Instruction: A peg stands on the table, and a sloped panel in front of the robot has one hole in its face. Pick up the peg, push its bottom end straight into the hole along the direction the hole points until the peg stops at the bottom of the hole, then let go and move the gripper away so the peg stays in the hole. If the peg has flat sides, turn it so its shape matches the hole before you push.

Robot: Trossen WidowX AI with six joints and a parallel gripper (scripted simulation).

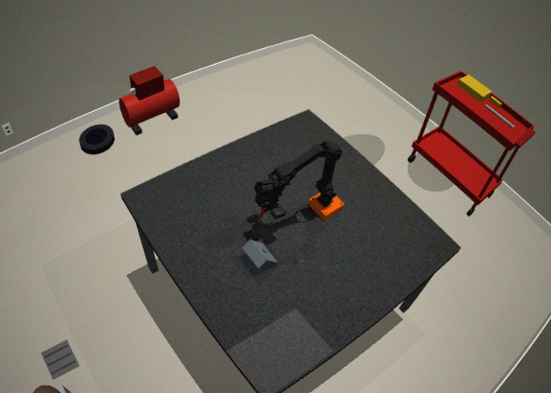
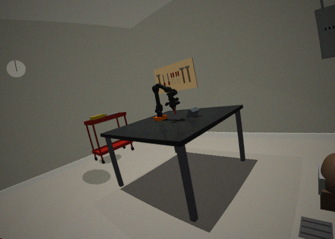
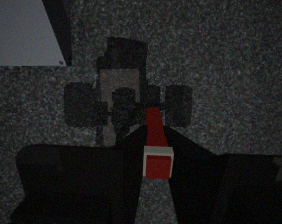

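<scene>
Now: gripper tip 150 mm to the right of the grey sloped panel, 130 mm short of it and 70 mm above it. From my gripper tip the other things lie so: red square peg: 20 mm above.
</scene>
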